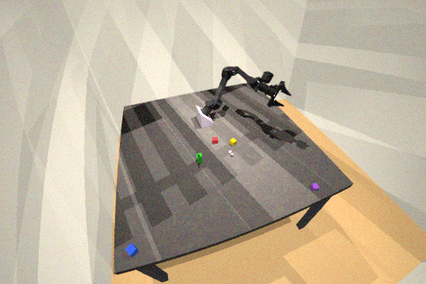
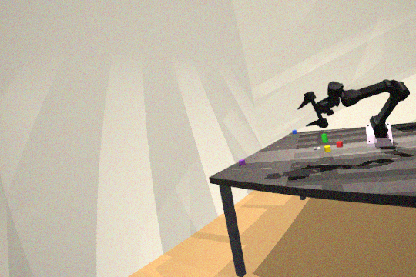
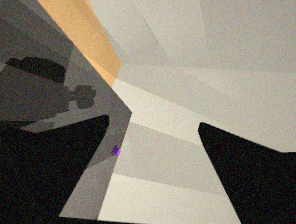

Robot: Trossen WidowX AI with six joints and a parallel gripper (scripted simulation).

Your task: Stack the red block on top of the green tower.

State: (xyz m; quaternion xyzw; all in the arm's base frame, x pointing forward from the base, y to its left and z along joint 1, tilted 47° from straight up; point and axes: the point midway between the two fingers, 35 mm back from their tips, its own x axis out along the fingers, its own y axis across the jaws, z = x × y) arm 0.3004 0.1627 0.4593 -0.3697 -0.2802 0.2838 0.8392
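The red block lies 47 cm to the right of my gripper tip, 26 cm below it and 7 cm behind it. Round my gripper tip: small white piece 41 cm to the right, 27 cm below, 6 cm ahead; purple block 46 cm ahead, 26 cm below, 6 cm to the right; yellow block 36 cm to the right, 26 cm below, 1 cm behind.
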